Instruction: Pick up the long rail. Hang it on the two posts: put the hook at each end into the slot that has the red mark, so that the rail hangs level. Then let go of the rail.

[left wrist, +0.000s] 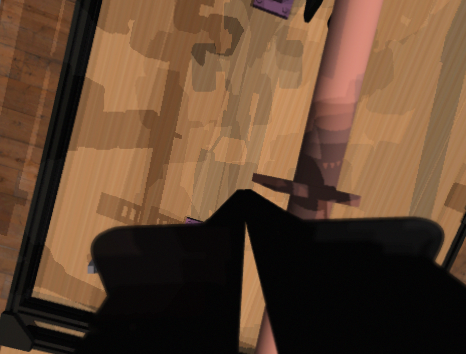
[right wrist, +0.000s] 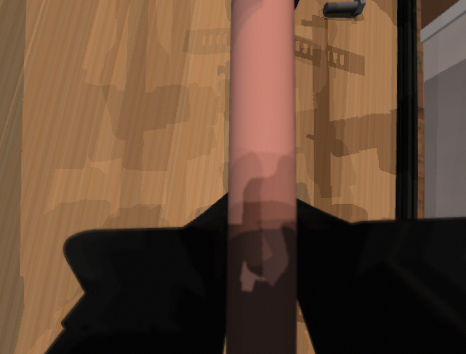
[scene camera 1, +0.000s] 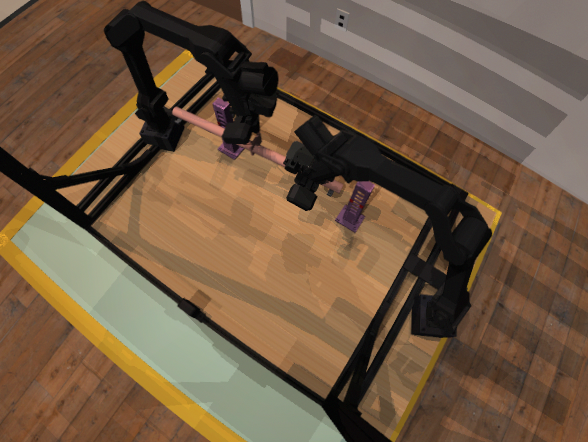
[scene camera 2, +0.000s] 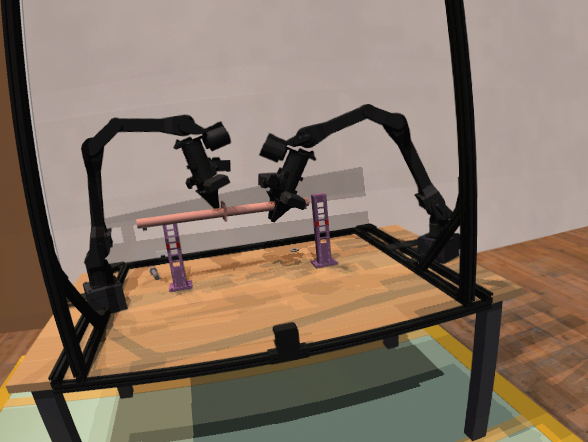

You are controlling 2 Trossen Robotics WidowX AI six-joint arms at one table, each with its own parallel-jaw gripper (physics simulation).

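Where they show: left gripper, fingertip midpoint: (left wrist: 243, 196) (scene camera 1: 257, 132) (scene camera 2: 217, 209); right gripper, fingertip midpoint: (left wrist: 317, 23) (right wrist: 252, 195) (scene camera 1: 300, 175) (scene camera 2: 271, 220); left arm's base at its link origin: (scene camera 1: 158, 123) (scene camera 2: 101, 283); right arm's base at its link origin: (scene camera 1: 438, 315).
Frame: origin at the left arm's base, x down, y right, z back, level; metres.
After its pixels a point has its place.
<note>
The long pink rail (scene camera 1: 200, 124) {x -0.156, y 0.088, z -0.208 m} (scene camera 2: 183, 216) {x -0.151, y 0.099, z -0.244 m} (left wrist: 347, 70) {x -0.151, y 0.133, z -0.422 m} (right wrist: 263, 88) {x -0.150, y 0.146, z -0.447 m} hangs in the air, nearly level, at about the height of the post tops. My right gripper (scene camera 1: 291, 161) (scene camera 2: 279, 210) (right wrist: 252, 195) {x -0.095, y 0.145, z -0.483 m} is shut on the rail near its right end. My left gripper (scene camera 1: 255, 140) {x -0.145, y 0.075, z -0.356 m} (scene camera 2: 215, 202) {x -0.145, y 0.075, z -0.356 m} (left wrist: 243, 196) {x -0.145, y 0.075, z -0.356 m} is shut and empty. It sits just above the rail beside the collar (scene camera 2: 224, 210) {x -0.149, y 0.130, z -0.351 m} (left wrist: 305, 189) {x -0.167, y 0.103, z -0.362 m}, and the rail passes to one side of its fingers. Two purple slotted posts stand on the table, the left post (scene camera 1: 224, 115) {x -0.116, y 0.018, z -0.244 m} (scene camera 2: 175, 259) and the right post (scene camera 1: 358, 203) {x -0.068, y 0.174, z -0.643 m} (scene camera 2: 321, 228) {x -0.047, y 0.172, z -0.636 m}, each with a red mark.
A small grey piece (scene camera 2: 154, 273) {x 0.058, y -0.143, z -0.194 m} (right wrist: 344, 8) {x 0.060, y -0.151, z -0.205 m} lies on the table near the left post. A black frame (scene camera 2: 380, 338) {x 0.091, y 0.599, z -0.446 m} runs round the wooden table top (scene camera 1: 248, 272) {x 0.074, y 0.382, z -0.391 m}, with a tall black upright (scene camera 2: 463, 131) {x -0.322, y 0.667, z -0.659 m} at the right.
</note>
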